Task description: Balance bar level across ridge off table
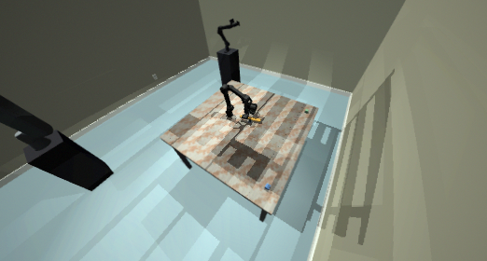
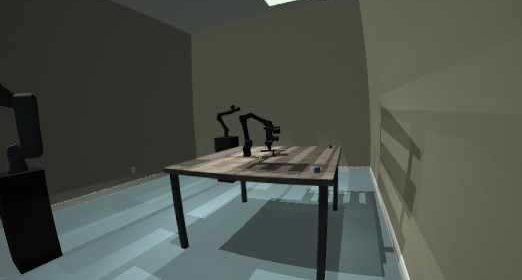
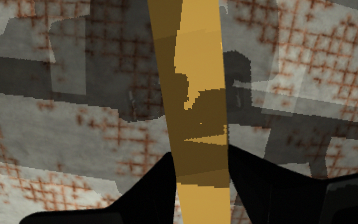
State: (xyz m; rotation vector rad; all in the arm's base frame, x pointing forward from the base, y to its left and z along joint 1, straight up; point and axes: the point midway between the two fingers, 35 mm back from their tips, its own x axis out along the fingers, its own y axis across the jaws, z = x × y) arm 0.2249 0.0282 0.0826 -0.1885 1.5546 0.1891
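Now: gripper tip 30 mm short of the long yellow bar and 10 mm to the right of it. From my gripper tip the other things lie so: small green cube: 510 mm ahead, 470 mm to the left, 30 mm below; then small blue cube: 530 mm to the right, 510 mm ahead, 30 mm below.
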